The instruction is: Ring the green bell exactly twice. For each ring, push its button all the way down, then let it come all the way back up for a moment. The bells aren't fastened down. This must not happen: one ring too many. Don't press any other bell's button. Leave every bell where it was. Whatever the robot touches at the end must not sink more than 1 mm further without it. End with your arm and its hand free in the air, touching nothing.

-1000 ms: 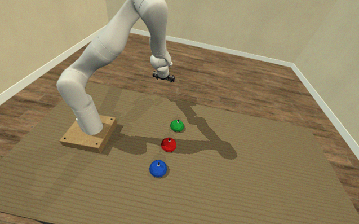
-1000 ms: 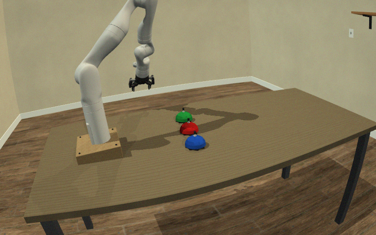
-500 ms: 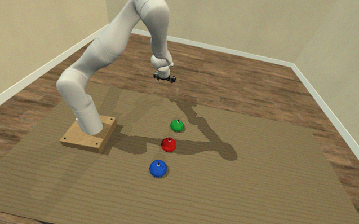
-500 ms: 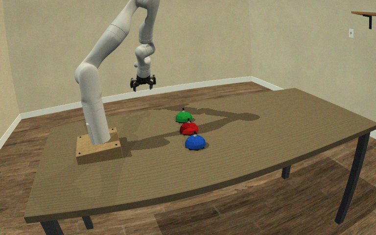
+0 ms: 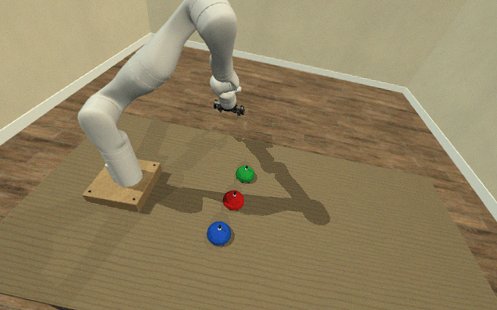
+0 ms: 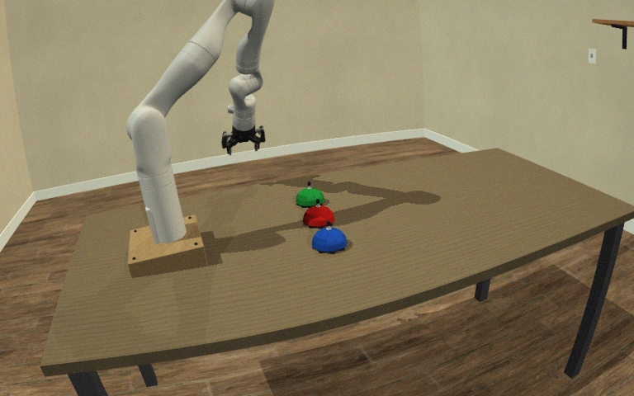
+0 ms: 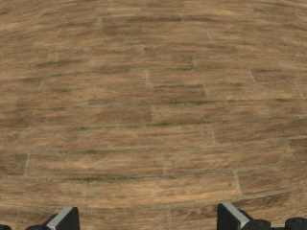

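Right now the green bell is 30 cm to the right of my hand, 11 cm ahead of it and 8 cm below it. From my hand the other things lie so: red bell (44 cm to the right, 8 cm below, 7 cm ahead); blue bell (58 cm to the right, 8 cm below, 3 cm ahead).
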